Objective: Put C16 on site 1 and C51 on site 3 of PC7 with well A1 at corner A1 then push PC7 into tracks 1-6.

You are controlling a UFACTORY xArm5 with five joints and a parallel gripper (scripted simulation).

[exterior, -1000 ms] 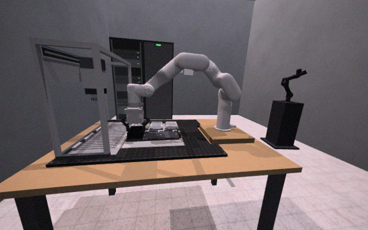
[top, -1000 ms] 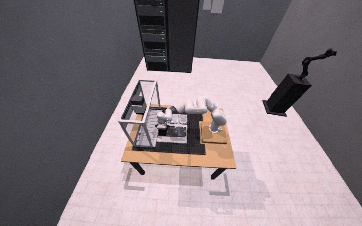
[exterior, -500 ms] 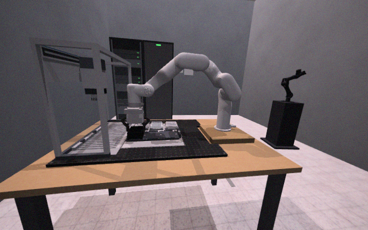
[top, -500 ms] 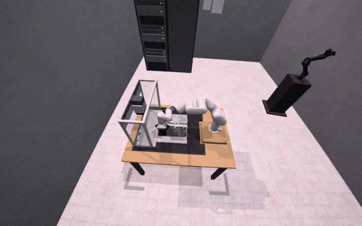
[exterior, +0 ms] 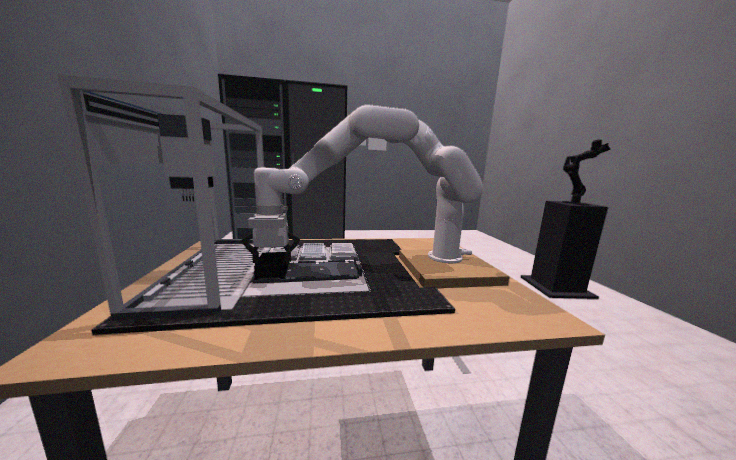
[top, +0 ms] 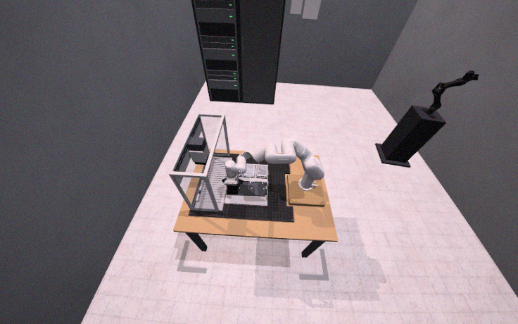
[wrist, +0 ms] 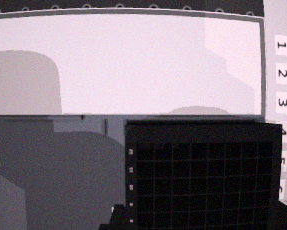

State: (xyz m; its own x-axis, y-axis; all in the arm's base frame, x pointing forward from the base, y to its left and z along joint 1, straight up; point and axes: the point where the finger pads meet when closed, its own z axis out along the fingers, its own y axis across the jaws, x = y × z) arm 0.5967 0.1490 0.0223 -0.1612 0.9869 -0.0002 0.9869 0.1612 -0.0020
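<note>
Right now the grey plate carrier PC7 is 110 mm behind my hand, 30 mm below it and 20 mm to the right of it. Also, from my hand: post: 230 mm to the left, 210 mm above, 60 mm ahead; 96-well plate C15: 200 mm to the right, 90 mm behind, 30 mm below.
</note>
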